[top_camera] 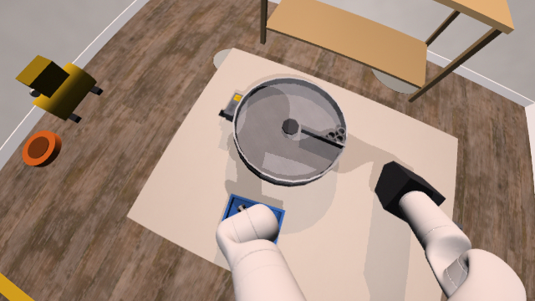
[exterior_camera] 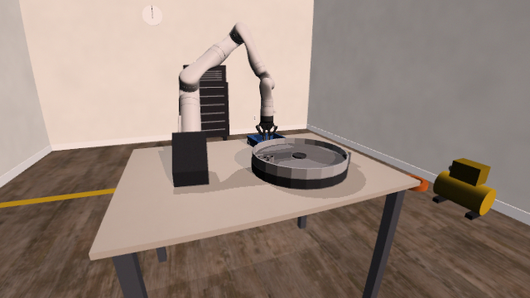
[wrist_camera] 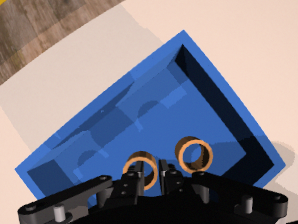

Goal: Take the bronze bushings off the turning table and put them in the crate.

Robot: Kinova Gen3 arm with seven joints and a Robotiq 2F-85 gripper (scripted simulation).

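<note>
Now: hand 1 cm to the right of the blue crate and 1 cm above it. The rest, counted from my hand: grey turning table (6 cm ahead, 36 cm to the right, 1 cm above).
</note>
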